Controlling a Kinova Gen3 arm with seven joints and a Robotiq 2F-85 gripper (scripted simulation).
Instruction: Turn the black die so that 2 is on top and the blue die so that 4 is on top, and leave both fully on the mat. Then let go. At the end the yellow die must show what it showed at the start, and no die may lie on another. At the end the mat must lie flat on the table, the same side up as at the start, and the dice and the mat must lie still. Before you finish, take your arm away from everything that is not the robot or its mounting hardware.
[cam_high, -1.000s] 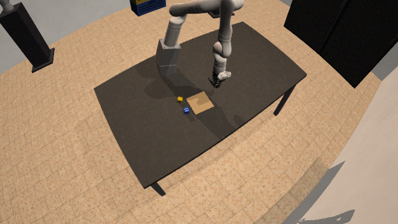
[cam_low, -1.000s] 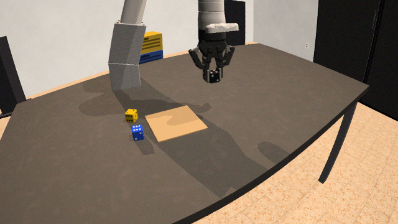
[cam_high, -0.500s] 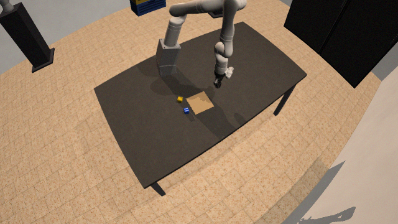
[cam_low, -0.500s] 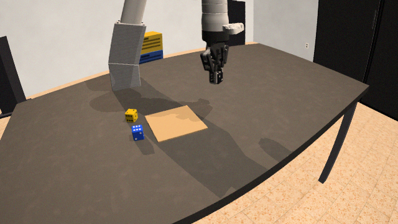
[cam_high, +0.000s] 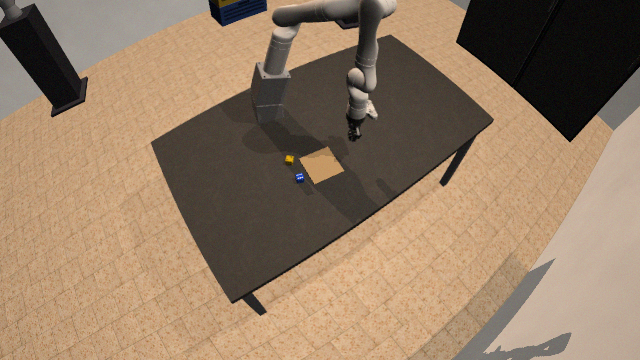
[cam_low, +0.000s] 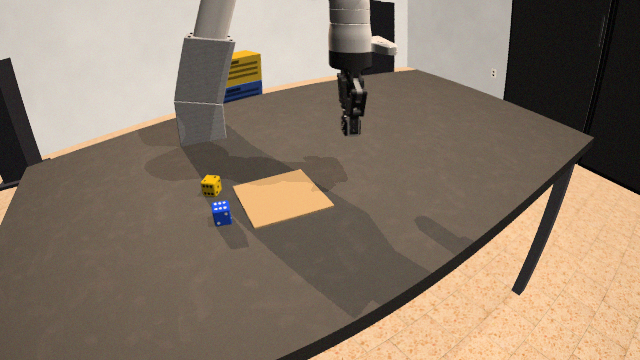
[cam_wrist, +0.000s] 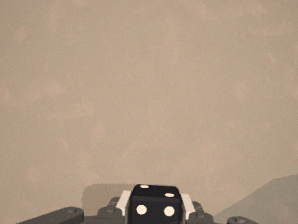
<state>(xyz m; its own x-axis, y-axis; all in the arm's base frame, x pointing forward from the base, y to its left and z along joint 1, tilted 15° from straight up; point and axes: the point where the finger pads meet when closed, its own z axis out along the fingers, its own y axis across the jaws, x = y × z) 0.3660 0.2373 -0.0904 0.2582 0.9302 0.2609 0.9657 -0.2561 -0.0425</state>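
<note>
The tan mat lies 150 mm to the right of my hand, 100 mm below it and 20 mm ahead of it. Round my hand: blue die 260 mm to the right, 90 mm below, 50 mm ahead; yellow die 260 mm to the right, 90 mm below, 50 mm behind; black die right at my hand.
</note>
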